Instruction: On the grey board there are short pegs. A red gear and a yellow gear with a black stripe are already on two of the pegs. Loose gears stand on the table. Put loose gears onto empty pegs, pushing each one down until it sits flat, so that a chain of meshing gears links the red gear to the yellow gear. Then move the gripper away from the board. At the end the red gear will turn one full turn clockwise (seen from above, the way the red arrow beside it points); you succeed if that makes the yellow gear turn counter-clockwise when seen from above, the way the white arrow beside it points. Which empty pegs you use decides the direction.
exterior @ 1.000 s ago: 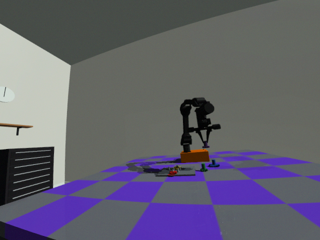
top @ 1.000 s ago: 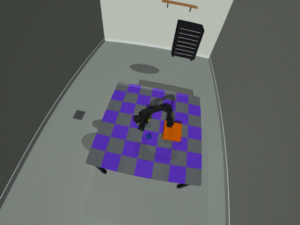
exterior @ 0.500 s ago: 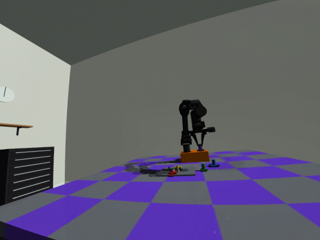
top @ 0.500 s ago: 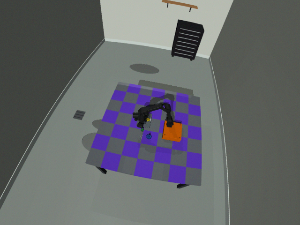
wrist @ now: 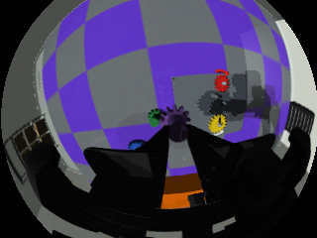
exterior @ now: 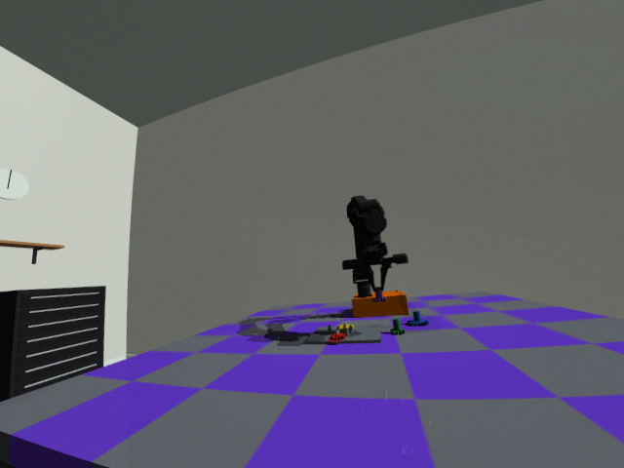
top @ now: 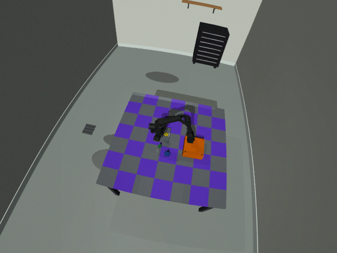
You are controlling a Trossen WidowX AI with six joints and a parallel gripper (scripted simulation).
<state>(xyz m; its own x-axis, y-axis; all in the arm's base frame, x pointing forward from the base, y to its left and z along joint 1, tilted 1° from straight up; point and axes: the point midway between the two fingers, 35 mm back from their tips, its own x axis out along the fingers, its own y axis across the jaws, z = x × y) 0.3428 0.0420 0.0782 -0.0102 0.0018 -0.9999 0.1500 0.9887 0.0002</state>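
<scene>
Right now the red gear is 3 cm ahead of my gripper tip, 13 cm to the right of it and 11 cm below it. Round my gripper tip: yellow gear: 7 cm behind, 12 cm to the right, 11 cm below; then green gear: 2 cm behind, 4 cm to the left, 11 cm below; then purple gear: 1 cm below.
</scene>
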